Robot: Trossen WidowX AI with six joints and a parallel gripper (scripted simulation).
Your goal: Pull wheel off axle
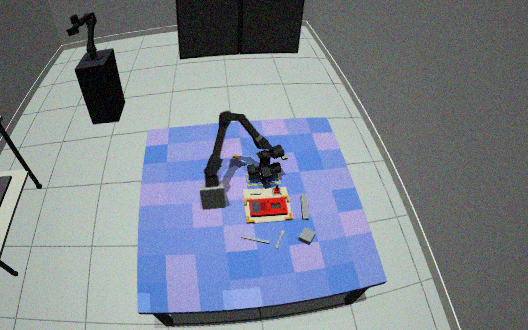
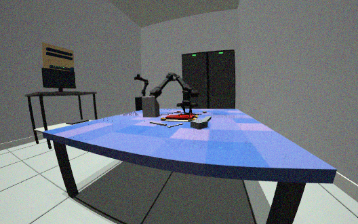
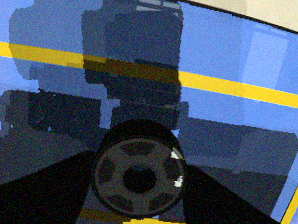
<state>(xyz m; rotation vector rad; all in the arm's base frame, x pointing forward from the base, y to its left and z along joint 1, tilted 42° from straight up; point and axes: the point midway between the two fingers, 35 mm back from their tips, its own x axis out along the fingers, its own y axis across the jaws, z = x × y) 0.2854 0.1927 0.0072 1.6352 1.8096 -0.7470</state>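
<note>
Right now my gripper tip is right at the wheel. Also, from my gripper tip: beige base plate: 20 cm to the right, 1 cm ahead.
</note>
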